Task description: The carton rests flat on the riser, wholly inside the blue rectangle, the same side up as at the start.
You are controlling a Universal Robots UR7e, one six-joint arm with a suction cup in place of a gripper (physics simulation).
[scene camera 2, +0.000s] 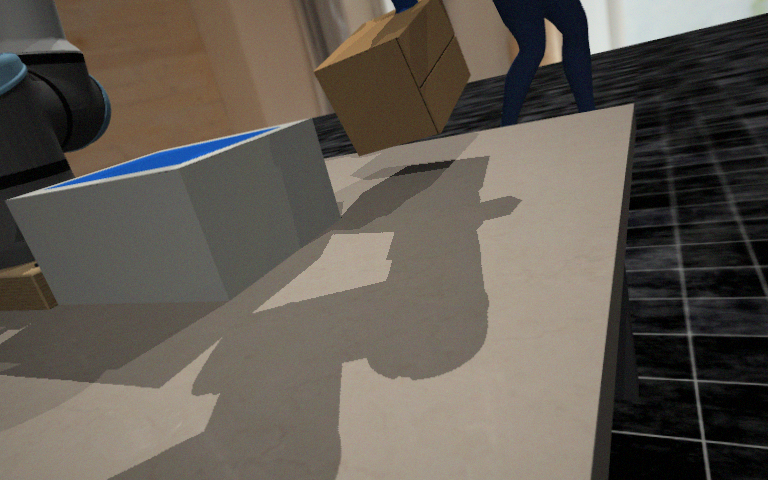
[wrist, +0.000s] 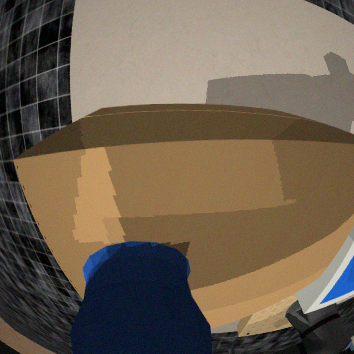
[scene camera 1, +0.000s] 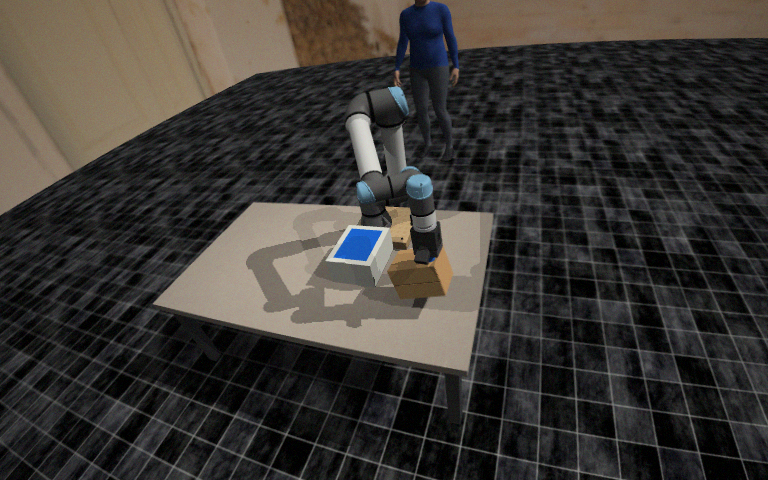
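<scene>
My suction cup (wrist: 134, 289) is 4 cm from the lens, and a brown carton (wrist: 250, 196) is 5 cm from the lens. Then there is a riser (wrist: 324, 290): its spot and the one on my suction cup are 36 cm apart, while the riser itself is 38 cm from the lens.
</scene>
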